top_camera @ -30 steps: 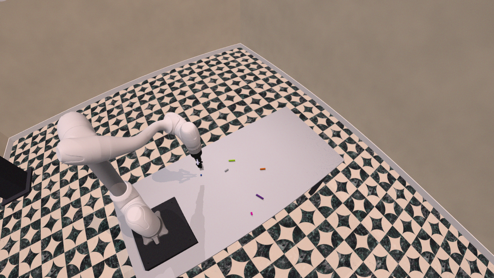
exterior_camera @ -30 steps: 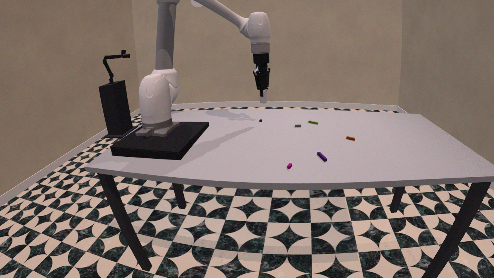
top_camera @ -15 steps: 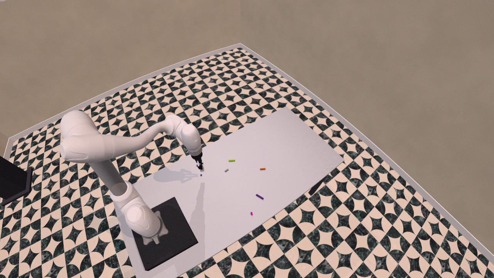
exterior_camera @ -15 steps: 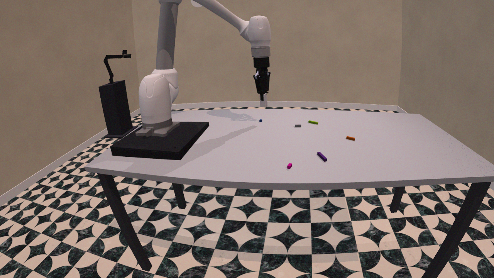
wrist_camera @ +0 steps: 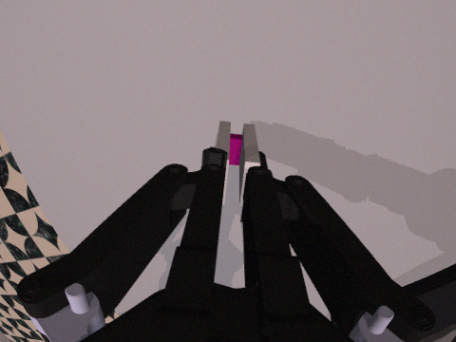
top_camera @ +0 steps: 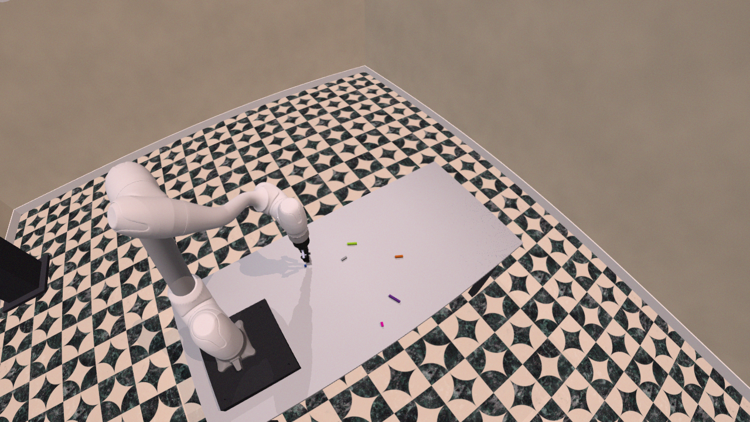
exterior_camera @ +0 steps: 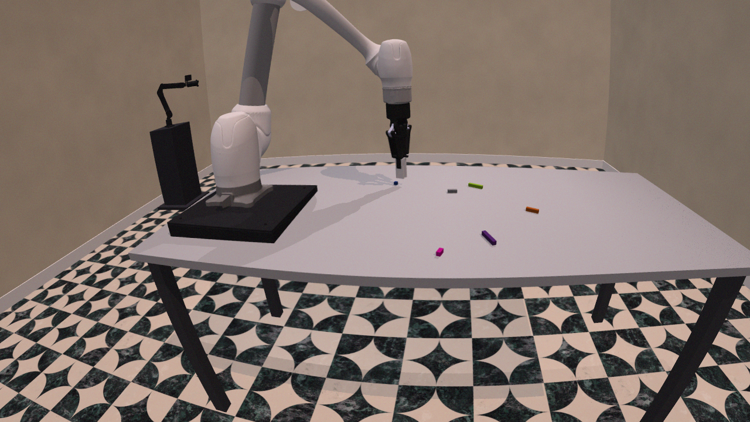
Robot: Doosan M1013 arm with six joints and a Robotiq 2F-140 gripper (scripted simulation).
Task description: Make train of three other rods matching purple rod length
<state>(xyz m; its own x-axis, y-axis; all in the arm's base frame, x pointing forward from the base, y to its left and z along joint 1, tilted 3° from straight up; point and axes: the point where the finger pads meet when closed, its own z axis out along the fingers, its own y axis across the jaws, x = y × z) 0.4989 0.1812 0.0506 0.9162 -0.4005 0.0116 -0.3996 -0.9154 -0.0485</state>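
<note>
Now: hand 60 mm above the small blue rod, 20 mm past it and 10 mm to the right of it. Also, from my hand: grey rod (160 mm ahead, 60 mm to the right, 60 mm below); lime rod (240 mm ahead, 60 mm below, 10 mm to the right); orange rod (400 mm ahead, 210 mm to the right, 60 mm below).
</note>
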